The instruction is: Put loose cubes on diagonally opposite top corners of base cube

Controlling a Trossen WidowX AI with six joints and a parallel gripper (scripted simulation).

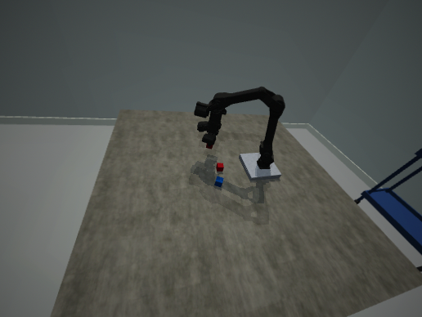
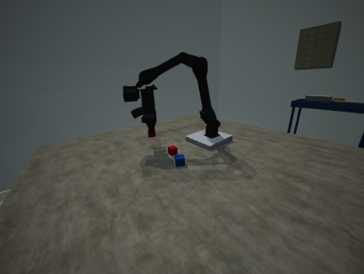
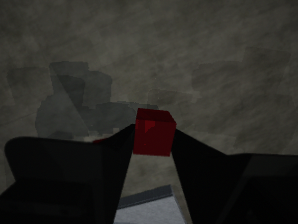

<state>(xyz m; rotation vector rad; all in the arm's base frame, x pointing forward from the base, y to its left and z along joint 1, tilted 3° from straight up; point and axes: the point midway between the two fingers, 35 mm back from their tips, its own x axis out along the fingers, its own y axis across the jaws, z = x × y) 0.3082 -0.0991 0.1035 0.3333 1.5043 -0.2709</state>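
Now: gripper tip 210 mm to the right of the blue cube, 70 mm above it and 30 mm past it.
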